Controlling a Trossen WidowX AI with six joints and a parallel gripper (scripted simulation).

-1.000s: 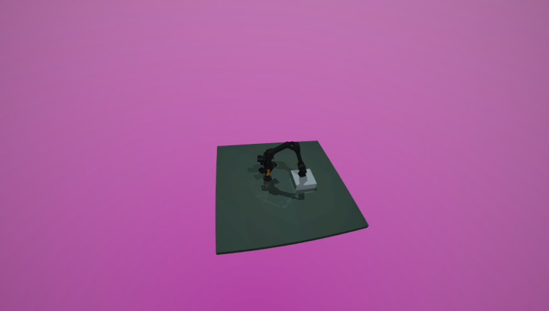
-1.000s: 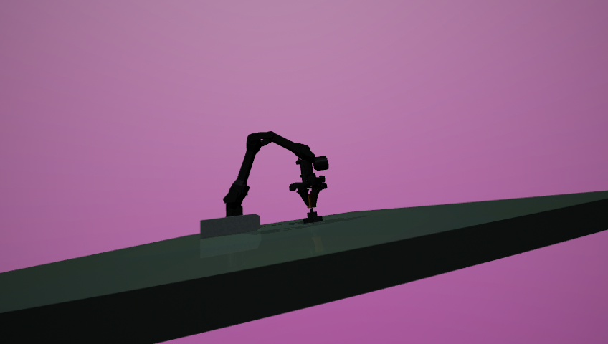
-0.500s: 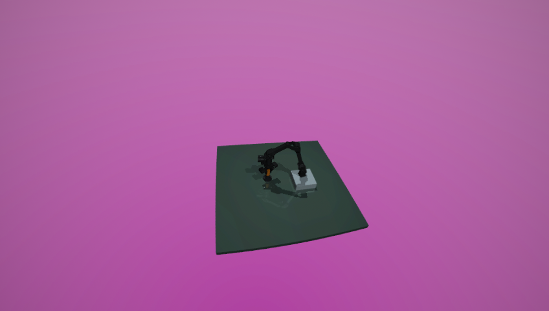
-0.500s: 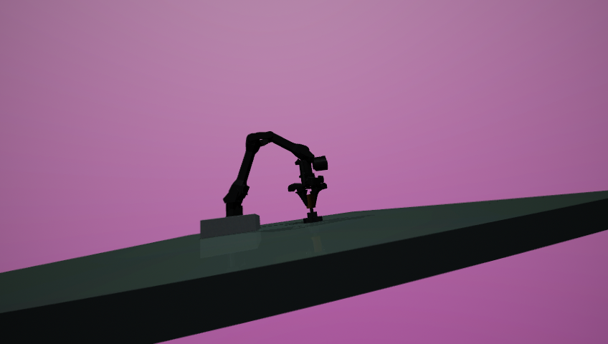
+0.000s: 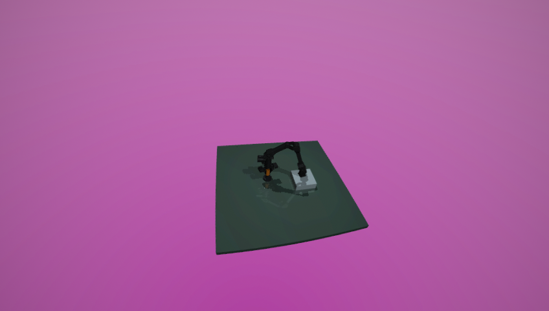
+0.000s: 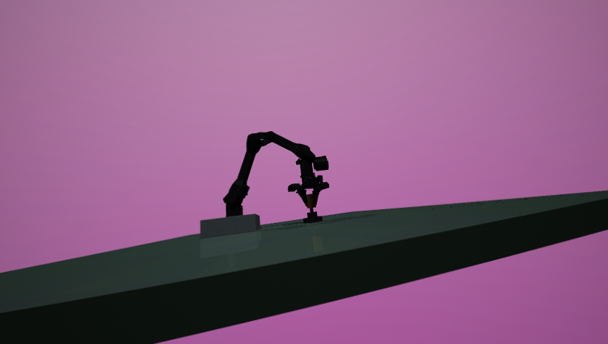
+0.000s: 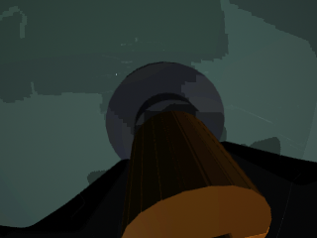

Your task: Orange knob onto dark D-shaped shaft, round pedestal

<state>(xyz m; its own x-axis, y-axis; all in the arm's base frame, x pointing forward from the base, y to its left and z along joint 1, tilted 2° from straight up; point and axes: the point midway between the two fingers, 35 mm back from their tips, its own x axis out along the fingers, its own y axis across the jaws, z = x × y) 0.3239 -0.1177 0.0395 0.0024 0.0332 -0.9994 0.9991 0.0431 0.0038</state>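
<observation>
Now: gripper tip 2 cm below the orange knob. From my gripper tip the other things lie so: round dark pedestal: 4 cm below.
</observation>
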